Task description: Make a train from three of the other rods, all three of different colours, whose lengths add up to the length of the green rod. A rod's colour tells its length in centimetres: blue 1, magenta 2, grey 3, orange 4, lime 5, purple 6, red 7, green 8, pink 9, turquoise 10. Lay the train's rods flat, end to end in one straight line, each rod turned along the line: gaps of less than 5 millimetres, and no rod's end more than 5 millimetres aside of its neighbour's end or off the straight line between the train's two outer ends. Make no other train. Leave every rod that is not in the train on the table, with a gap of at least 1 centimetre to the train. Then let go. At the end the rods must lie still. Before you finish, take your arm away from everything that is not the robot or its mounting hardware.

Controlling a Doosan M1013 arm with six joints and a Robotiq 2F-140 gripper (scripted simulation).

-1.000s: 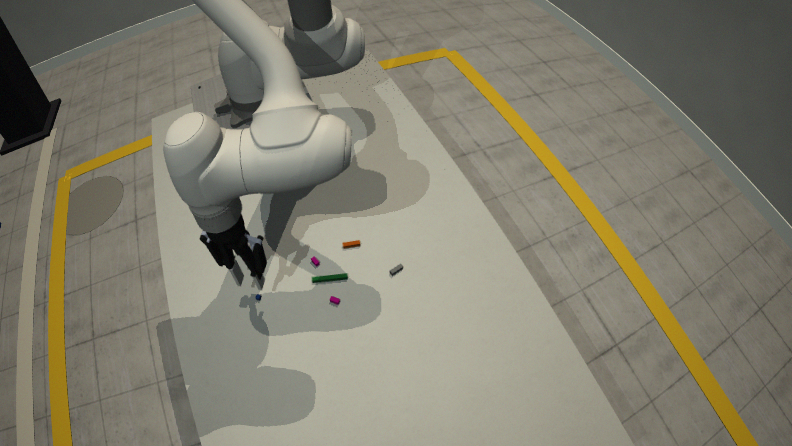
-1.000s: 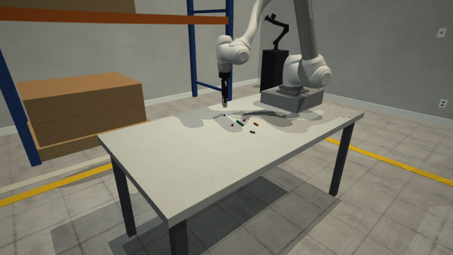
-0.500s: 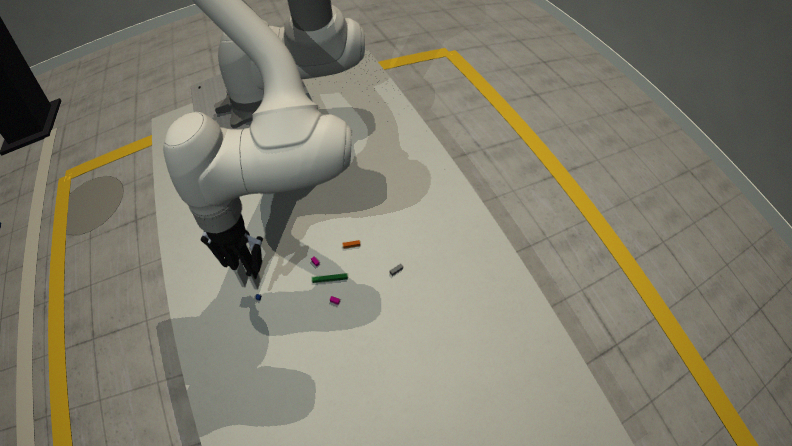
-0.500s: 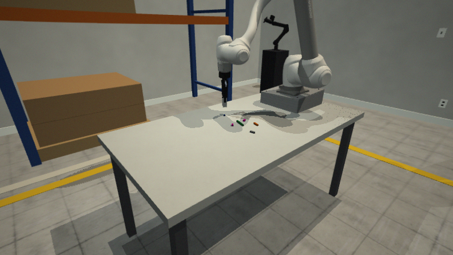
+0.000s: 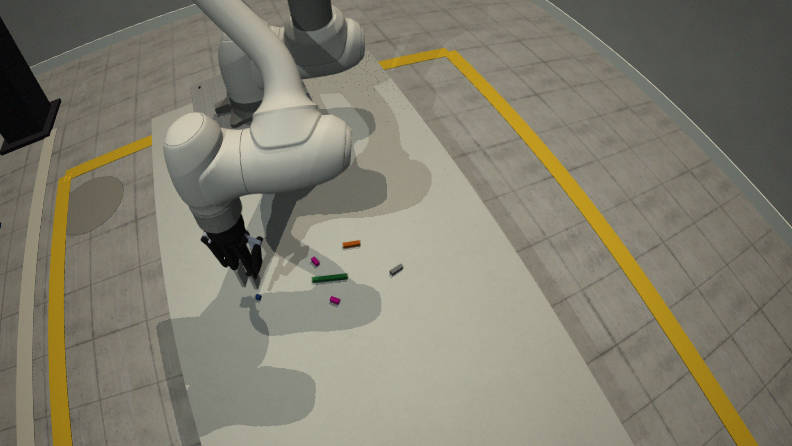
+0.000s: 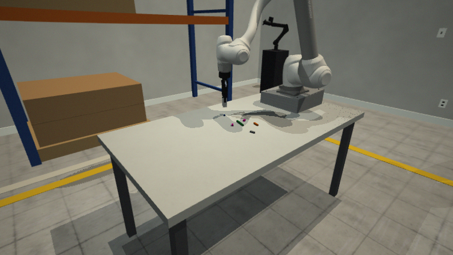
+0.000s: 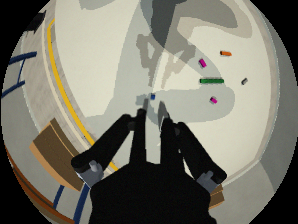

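My gripper is now 100 mm above the small blue rod. From my hand the other things lie so: grey rod: 320 mm to the left, 100 mm below, 30 mm ahead; green rod: 170 mm to the left, 100 mm below; orange rod: 240 mm to the left, 100 mm below, 70 mm behind.
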